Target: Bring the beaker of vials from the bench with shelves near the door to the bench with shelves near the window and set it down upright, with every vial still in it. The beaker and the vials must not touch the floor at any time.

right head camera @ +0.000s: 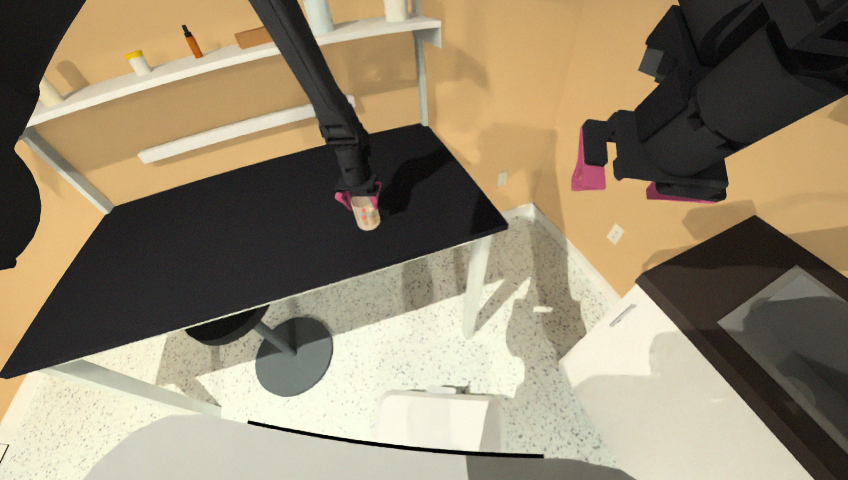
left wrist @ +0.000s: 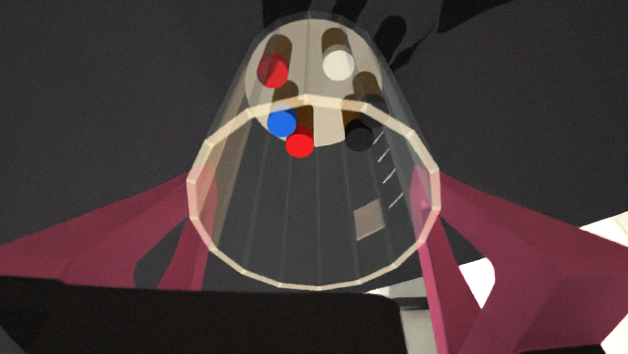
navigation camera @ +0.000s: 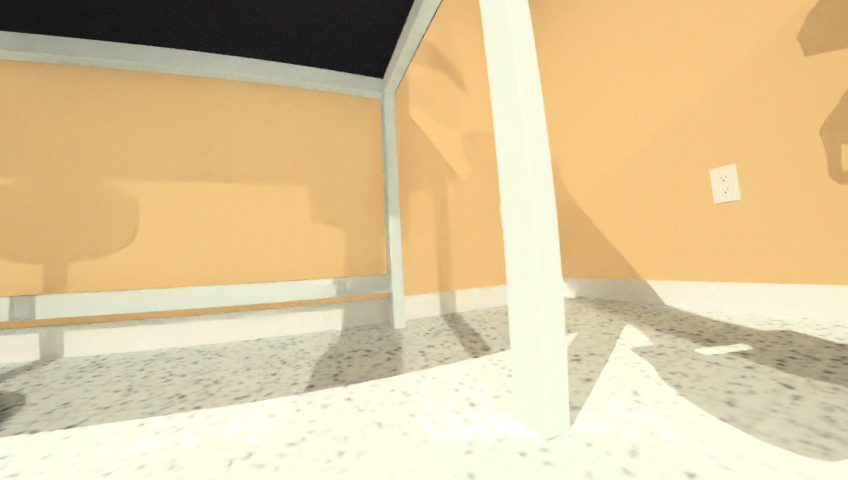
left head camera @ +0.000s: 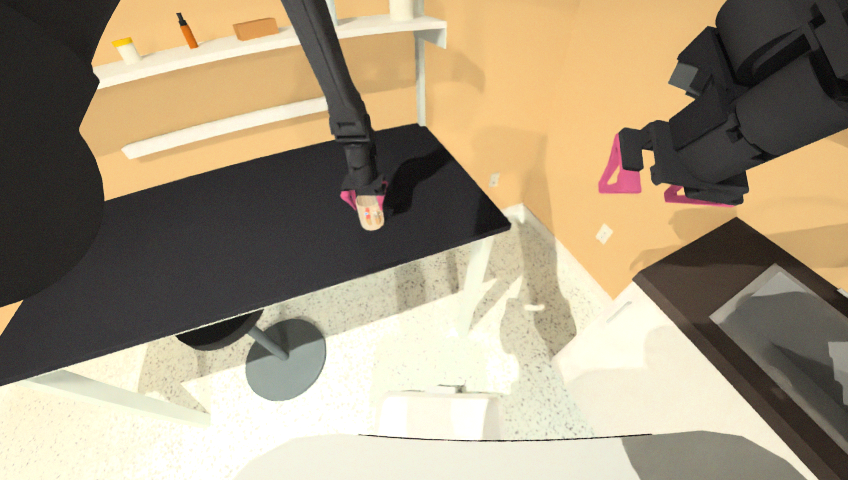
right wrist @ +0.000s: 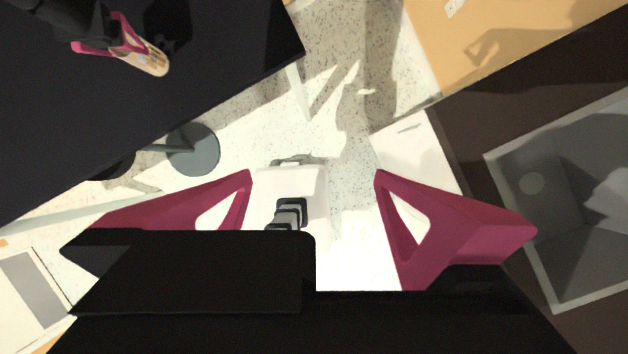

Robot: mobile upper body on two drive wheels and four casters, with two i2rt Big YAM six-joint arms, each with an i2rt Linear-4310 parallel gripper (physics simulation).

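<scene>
A clear beaker (left head camera: pixel 371 220) (right head camera: pixel 367 220) (left wrist: pixel 318 287) (right wrist: pixel 156 65) appears upright on the black top of a bench with shelves (left head camera: pixel 208 249) (right head camera: pixel 208 249) (right wrist: pixel 75 125). Several brown vials with red, blue, white and black caps are inside, near its bottom. My left gripper (left head camera: pixel 368 205) (right head camera: pixel 361 203) (left wrist: pixel 313 178) (right wrist: pixel 134 53) is shut on the beaker, its pink fingers against opposite sides just below the rim. Whether the beaker's base touches the bench is hard to tell. My right gripper (left head camera: pixel 651 193) (right head camera: pixel 624 193) (right wrist: pixel 313 175) is open and empty, away to the right. No door or window shows.
A wall shelf (left head camera: pixel 160 60) (right head camera: pixel 172 67) holds bottles and an orange-brown box (left head camera: pixel 255 28). A stool (left head camera: pixel 285 359) (right head camera: pixel 294 356) (right wrist: pixel 193 149) stands partly under the bench. A dark counter with a sink (left head camera: pixel 767 321) (right wrist: pixel 545 190) is at the right. A bench leg (navigation camera: pixel 529 237) stands close ahead.
</scene>
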